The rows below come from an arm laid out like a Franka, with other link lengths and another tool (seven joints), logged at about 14 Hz.
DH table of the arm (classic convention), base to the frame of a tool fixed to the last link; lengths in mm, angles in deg. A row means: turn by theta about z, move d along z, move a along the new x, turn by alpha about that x. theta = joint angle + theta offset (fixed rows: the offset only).
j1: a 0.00, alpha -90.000, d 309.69, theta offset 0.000
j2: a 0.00, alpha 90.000, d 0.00, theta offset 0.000
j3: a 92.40, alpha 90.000, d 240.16, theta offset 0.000
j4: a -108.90, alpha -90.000, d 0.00, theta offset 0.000
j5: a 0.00, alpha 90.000, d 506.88, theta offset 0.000
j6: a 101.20, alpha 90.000, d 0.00, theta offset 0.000
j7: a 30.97, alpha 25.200, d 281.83, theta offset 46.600
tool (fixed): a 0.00, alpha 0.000, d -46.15, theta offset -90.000
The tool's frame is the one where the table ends.
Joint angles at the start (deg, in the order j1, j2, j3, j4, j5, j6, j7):
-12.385, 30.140, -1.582, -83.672, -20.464, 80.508, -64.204
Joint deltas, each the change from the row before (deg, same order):
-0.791, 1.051, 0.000, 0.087, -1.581, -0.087, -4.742
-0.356, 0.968, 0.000, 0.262, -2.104, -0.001, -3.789
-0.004, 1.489, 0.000, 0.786, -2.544, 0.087, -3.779
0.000, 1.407, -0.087, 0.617, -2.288, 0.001, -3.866
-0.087, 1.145, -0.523, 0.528, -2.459, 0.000, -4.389
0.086, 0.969, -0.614, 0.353, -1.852, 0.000, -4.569
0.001, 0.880, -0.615, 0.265, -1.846, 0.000, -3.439
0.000, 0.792, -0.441, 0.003, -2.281, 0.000, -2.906
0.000, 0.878, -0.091, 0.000, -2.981, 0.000, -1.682
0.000, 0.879, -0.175, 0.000, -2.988, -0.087, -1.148
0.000, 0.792, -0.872, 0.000, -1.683, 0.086, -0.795
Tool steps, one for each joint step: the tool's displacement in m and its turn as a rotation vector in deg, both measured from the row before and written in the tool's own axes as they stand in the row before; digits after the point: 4 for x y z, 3 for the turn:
-0.0148, 0.0006, 0.0098, 3.239, -0.713, -3.137
-0.0117, 0.0006, 0.0055, 2.835, -1.457, -2.473
-0.0099, 0.0036, 0.0044, 3.095, -2.036, -2.576
-0.0094, 0.0028, 0.0062, 3.296, -1.614, -2.618
-0.0142, -0.0030, 0.0052, 3.527, -1.508, -2.513
-0.0104, -0.0021, 0.0062, 3.468, -0.990, -2.923
-0.0111, -0.0039, 0.0066, 3.035, -0.793, -1.845
-0.0103, -0.0039, 0.0072, 3.258, -0.954, -1.373
-0.0097, -0.0030, 0.0055, 3.275, -1.431, -0.293
-0.0100, -0.0040, 0.0060, 3.145, -1.281, 0.269
-0.0118, -0.0054, 0.0099, 2.099, -0.281, 0.518

